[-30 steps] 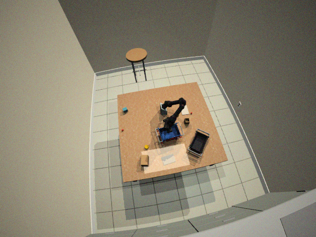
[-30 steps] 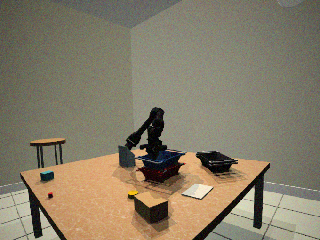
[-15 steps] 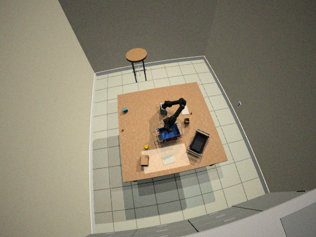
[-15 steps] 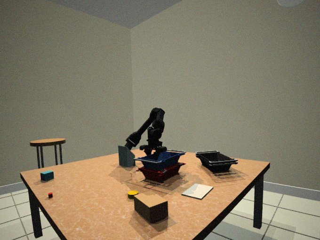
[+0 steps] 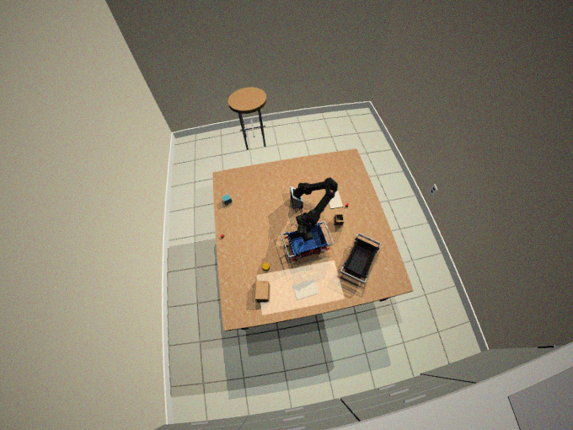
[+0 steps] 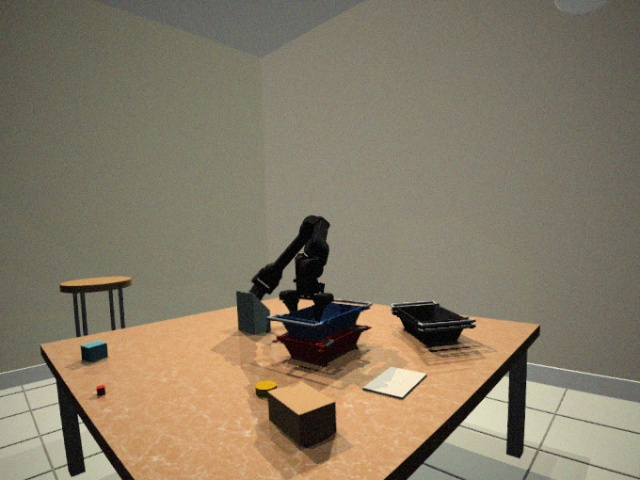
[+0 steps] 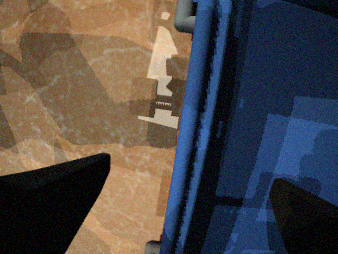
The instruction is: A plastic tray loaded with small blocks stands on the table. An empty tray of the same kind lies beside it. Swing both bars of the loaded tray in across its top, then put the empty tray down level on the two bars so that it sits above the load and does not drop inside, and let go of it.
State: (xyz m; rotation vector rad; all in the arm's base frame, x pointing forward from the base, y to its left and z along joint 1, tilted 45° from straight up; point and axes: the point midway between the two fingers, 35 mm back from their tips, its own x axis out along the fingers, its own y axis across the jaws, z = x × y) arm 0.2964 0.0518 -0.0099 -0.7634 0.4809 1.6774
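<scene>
The blue tray is 7 cm ahead of my gripper tip, 3 cm above it and 1 cm to the left of it. Round my gripper tip: teal block (58 cm to the right, 36 cm behind, 6 cm below); then small red cube (60 cm to the right, 7 cm below, 5 cm behind); then tan box (38 cm ahead, 31 cm to the right, 5 cm below).
</scene>
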